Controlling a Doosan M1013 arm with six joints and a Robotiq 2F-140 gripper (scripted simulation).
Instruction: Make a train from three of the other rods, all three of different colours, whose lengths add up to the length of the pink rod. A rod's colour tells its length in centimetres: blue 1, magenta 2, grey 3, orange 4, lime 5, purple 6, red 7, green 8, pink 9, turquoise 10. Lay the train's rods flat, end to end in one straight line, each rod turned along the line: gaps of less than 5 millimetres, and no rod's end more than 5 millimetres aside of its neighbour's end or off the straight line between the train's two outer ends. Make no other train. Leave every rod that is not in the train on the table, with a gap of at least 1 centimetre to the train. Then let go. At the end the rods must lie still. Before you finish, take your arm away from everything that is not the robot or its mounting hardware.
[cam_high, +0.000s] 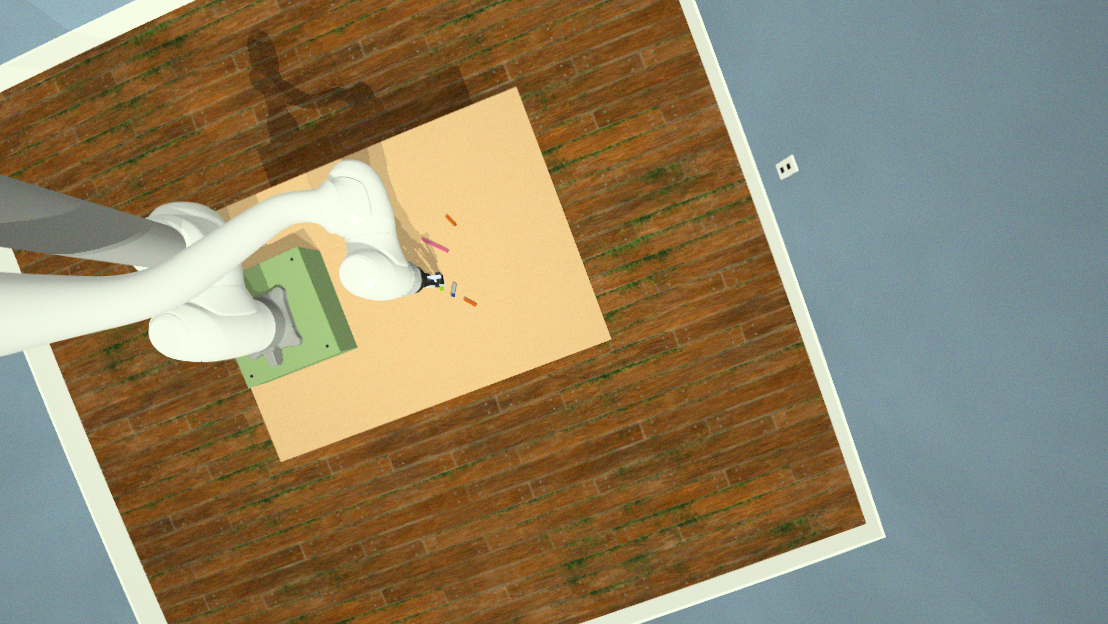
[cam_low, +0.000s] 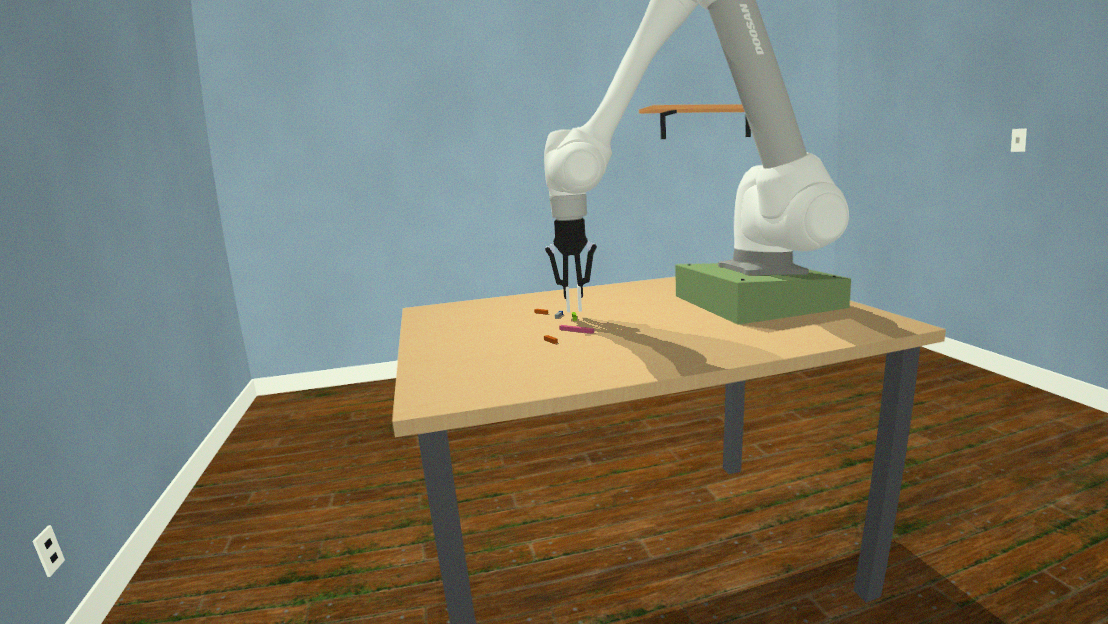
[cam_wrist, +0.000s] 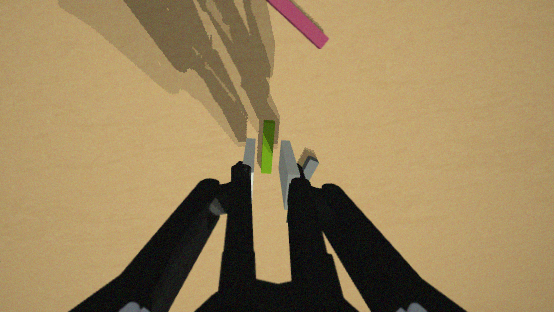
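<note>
The lime rod is 5 cm below my hand. The rest, counted from my hand: blue rod: 5 cm to the right, 5 cm below, 3 cm ahead; grey rod: 5 cm below, 4 cm ahead, 3 cm to the right; pink rod: 12 cm to the left, 5 cm below, 2 cm ahead.
</note>
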